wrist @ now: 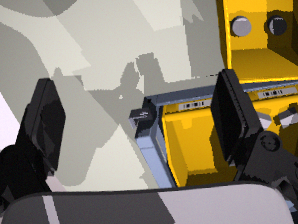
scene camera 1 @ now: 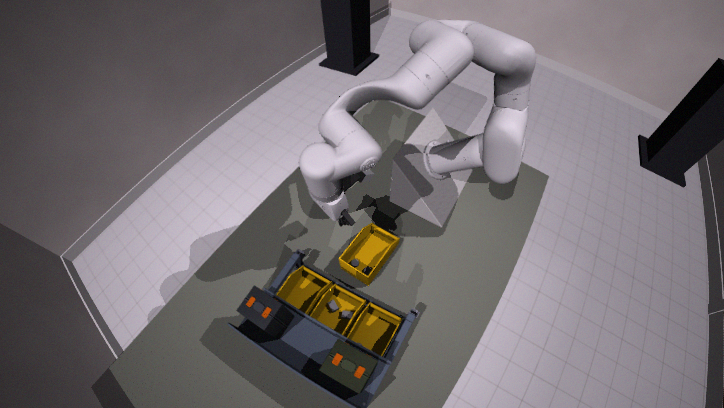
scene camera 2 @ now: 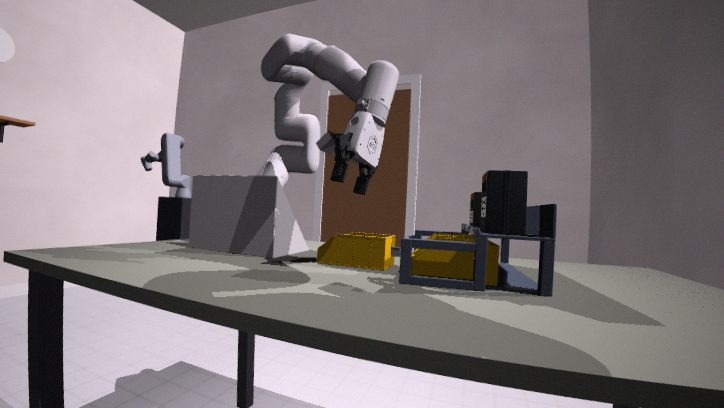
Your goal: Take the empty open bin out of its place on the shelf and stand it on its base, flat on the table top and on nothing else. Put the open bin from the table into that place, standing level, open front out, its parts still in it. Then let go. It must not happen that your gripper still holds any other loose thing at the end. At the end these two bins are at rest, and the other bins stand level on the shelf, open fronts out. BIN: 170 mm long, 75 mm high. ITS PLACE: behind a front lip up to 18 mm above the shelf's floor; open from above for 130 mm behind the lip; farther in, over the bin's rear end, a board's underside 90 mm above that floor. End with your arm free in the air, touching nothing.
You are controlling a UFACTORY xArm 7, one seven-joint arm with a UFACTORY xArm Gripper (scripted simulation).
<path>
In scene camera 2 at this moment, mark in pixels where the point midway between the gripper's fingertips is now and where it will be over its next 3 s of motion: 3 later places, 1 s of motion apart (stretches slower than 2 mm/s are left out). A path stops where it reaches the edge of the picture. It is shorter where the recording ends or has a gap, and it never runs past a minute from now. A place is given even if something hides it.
The gripper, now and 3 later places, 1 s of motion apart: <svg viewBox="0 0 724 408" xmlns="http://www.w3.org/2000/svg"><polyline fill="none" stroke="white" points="348,187 378,169 376,181 367,203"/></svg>
</path>
